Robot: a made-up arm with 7 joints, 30 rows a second.
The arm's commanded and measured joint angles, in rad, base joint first. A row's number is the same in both.
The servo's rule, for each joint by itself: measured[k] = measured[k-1] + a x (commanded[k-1-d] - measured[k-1]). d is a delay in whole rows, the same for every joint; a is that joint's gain. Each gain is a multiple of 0.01, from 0.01 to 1. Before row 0 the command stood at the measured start. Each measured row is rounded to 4 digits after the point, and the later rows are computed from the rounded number. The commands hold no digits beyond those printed.
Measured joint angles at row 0:
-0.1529, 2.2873, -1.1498, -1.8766, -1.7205, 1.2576, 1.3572
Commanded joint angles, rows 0 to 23:
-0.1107, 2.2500, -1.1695, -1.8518, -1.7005, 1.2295, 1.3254
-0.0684, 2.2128, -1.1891, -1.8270, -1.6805, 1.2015, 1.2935
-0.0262, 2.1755, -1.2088, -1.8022, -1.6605, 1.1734, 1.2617
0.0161, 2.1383, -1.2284, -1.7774, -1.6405, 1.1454, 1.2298
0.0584, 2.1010, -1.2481, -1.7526, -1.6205, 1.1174, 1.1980
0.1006, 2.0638, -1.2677, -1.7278, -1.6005, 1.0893, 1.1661
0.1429, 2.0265, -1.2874, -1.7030, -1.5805, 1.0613, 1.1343
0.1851, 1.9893, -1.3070, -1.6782, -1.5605, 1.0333, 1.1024
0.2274, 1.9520, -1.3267, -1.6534, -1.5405, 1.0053, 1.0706
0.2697, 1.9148, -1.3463, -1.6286, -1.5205, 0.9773, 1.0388
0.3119, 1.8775, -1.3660, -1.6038, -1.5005, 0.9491, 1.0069
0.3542, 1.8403, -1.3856, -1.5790, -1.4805, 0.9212, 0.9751
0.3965, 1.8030, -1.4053, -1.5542, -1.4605, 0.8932, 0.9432
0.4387, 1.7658, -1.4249, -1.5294, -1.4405, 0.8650, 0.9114
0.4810, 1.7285, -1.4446, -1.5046, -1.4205, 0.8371, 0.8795
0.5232, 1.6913, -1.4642, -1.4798, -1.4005, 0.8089, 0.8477
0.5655, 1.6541, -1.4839, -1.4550, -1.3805, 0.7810, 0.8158
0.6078, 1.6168, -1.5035, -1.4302, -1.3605, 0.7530, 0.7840
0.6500, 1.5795, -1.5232, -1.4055, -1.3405, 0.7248, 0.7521
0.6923, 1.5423, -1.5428, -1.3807, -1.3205, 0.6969, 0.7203
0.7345, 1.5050, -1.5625, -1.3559, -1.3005, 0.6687, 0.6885
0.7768, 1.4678, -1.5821, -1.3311, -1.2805, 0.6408, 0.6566
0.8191, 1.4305, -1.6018, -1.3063, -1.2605, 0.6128, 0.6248
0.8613, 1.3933, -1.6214, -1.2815, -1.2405, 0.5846, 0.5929
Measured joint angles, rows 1 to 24:
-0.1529, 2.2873, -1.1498, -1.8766, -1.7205, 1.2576, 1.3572
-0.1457, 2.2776, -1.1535, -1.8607, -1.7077, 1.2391, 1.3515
-0.1326, 2.2608, -1.1603, -1.8391, -1.6903, 1.2143, 1.3411
-0.1145, 2.2386, -1.1695, -1.8155, -1.6712, 1.1873, 1.3268
-0.0923, 2.2125, -1.1807, -1.7911, -1.6516, 1.1596, 1.3093
-0.0667, 2.1835, -1.1935, -1.7665, -1.6317, 1.1317, 1.2893
-0.0383, 2.1524, -1.2076, -1.7417, -1.6117, 1.1037, 1.2671
-0.0075, 2.1197, -1.2228, -1.7169, -1.5917, 1.0757, 1.2432
0.0252, 2.0858, -1.2388, -1.6921, -1.5717, 1.0477, 1.2179
0.0596, 2.0510, -1.2555, -1.6673, -1.5517, 1.0197, 1.1914
0.0953, 2.0156, -1.2728, -1.6425, -1.5317, 0.9917, 1.1639
0.1321, 1.9797, -1.2905, -1.6177, -1.5117, 0.9636, 1.1356
0.1699, 1.9435, -1.3086, -1.5929, -1.4917, 0.9356, 1.1067
0.2084, 1.9070, -1.3270, -1.5681, -1.4717, 0.9076, 1.0773
0.2476, 1.8703, -1.3456, -1.5433, -1.4517, 0.8795, 1.0474
0.2873, 1.8334, -1.3644, -1.5185, -1.4317, 0.8515, 1.0172
0.3274, 1.7965, -1.3834, -1.4937, -1.4117, 0.8234, 0.9867
0.3679, 1.7595, -1.4025, -1.4689, -1.3917, 0.7954, 0.9559
0.4087, 1.7224, -1.4217, -1.4441, -1.3717, 0.7674, 0.9250
0.4497, 1.6852, -1.4410, -1.4194, -1.3517, 0.7393, 0.8939
0.4909, 1.6480, -1.4603, -1.3946, -1.3317, 0.7113, 0.8627
0.5323, 1.6108, -1.4797, -1.3698, -1.3117, 0.6832, 0.8313
0.5739, 1.5736, -1.4992, -1.3450, -1.2917, 0.6552, 0.7999
0.6156, 1.5364, -1.5187, -1.3202, -1.2717, 0.6272, 0.7684
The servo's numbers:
d 1
a 0.17 0.26 0.19 0.64 0.64 0.66 0.18

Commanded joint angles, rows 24 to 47:
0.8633, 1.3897, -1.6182, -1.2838, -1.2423, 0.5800, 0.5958
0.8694, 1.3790, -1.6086, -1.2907, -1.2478, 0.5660, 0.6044
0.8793, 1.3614, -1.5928, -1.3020, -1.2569, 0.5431, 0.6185
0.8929, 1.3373, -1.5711, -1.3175, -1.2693, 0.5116, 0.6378
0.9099, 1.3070, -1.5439, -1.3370, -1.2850, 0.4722, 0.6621
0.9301, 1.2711, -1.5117, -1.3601, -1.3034, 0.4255, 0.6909
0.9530, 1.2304, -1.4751, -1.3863, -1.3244, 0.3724, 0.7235
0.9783, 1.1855, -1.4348, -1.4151, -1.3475, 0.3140, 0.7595
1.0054, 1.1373, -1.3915, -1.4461, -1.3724, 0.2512, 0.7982
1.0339, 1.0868, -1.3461, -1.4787, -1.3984, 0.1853, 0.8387
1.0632, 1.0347, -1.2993, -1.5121, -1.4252, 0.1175, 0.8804
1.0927, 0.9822, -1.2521, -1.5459, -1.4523, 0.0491, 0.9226
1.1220, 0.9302, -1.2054, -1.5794, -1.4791, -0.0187, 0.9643
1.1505, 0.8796, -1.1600, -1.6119, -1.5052, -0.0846, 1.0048
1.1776, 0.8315, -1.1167, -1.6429, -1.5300, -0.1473, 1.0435
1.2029, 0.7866, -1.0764, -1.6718, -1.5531, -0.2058, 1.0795
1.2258, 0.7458, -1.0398, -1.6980, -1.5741, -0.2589, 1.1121
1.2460, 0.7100, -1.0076, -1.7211, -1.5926, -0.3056, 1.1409
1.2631, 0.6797, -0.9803, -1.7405, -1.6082, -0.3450, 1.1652
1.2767, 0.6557, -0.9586, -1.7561, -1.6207, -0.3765, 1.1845
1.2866, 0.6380, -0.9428, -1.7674, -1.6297, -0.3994, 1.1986
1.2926, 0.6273, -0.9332, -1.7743, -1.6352, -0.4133, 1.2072
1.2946, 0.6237, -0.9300, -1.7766, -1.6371, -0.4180, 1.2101
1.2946, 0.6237, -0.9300, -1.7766, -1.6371, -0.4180, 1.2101
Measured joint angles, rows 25 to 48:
0.6574, 1.4992, -1.5382, -1.2954, -1.2517, 0.5991, 0.7368
0.6924, 1.4707, -1.5534, -1.2880, -1.2457, 0.5865, 0.7114
0.7225, 1.4469, -1.5639, -1.2897, -1.2470, 0.5730, 0.6921
0.7492, 1.4247, -1.5694, -1.2976, -1.2533, 0.5533, 0.6789
0.7736, 1.4020, -1.5697, -1.3103, -1.2635, 0.5258, 0.6715
0.7968, 1.3773, -1.5648, -1.3274, -1.2773, 0.4904, 0.6698
0.8195, 1.3497, -1.5547, -1.3483, -1.2940, 0.4476, 0.6736
0.8422, 1.3187, -1.5396, -1.3726, -1.3135, 0.3980, 0.6826
0.8653, 1.2841, -1.5197, -1.3998, -1.3353, 0.3426, 0.6964
0.8891, 1.2459, -1.4953, -1.4294, -1.3590, 0.2823, 0.7147
0.9137, 1.2045, -1.4670, -1.4610, -1.3842, 0.2183, 0.7370
0.9391, 1.1604, -1.4351, -1.4937, -1.4104, 0.1518, 0.7628
0.9652, 1.1141, -1.4003, -1.5271, -1.4372, 0.0840, 0.7916
0.9919, 1.0663, -1.3633, -1.5606, -1.4640, 0.0162, 0.8227
1.0189, 1.0178, -1.3247, -1.5934, -1.4904, -0.0503, 0.8555
1.0459, 0.9694, -1.2852, -1.6251, -1.5157, -0.1143, 0.8893
1.0726, 0.9219, -1.2455, -1.6550, -1.5396, -0.1747, 0.9235
1.0986, 0.8761, -1.2064, -1.6825, -1.5617, -0.2303, 0.9574
1.1237, 0.8329, -1.1686, -1.7072, -1.5815, -0.2800, 0.9904
1.1474, 0.7931, -1.1328, -1.7285, -1.5986, -0.3229, 1.0219
1.1694, 0.7574, -1.0997, -1.7462, -1.6127, -0.3583, 1.0512
1.1893, 0.7264, -1.0699, -1.7598, -1.6236, -0.3854, 1.0777
1.2069, 0.7006, -1.0439, -1.7691, -1.6310, -0.4038, 1.1010
1.2218, 0.6806, -1.0223, -1.7739, -1.6349, -0.4132, 1.1206

